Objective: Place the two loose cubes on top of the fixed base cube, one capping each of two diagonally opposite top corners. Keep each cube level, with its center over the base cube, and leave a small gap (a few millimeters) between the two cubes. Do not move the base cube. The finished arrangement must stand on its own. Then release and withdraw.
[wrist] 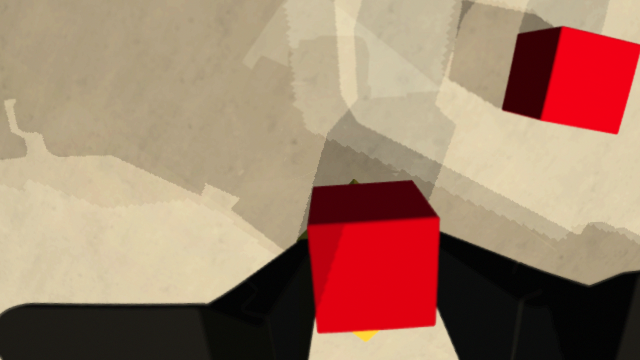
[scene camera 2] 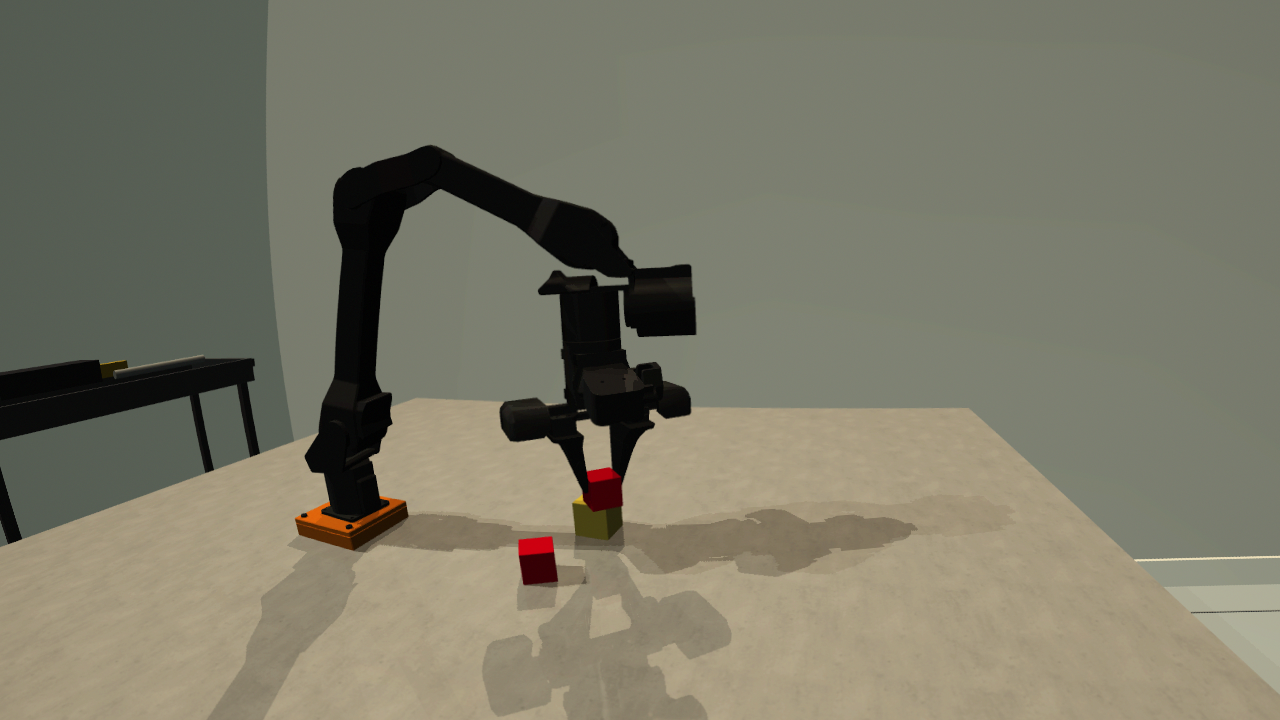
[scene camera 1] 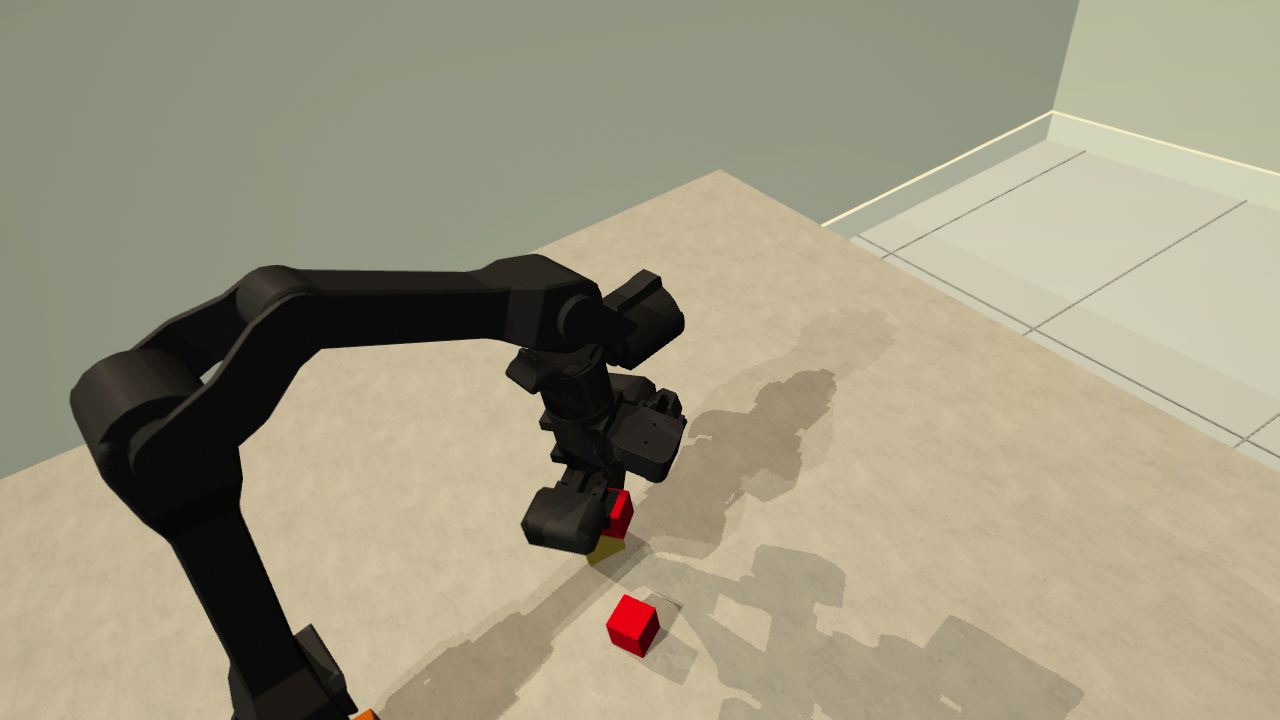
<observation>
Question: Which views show the red cube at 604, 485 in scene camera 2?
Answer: The wrist view, scene camera 2 and scene camera 1: all of them.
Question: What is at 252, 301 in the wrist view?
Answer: My gripper.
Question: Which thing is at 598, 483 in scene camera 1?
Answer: My gripper.
</observation>
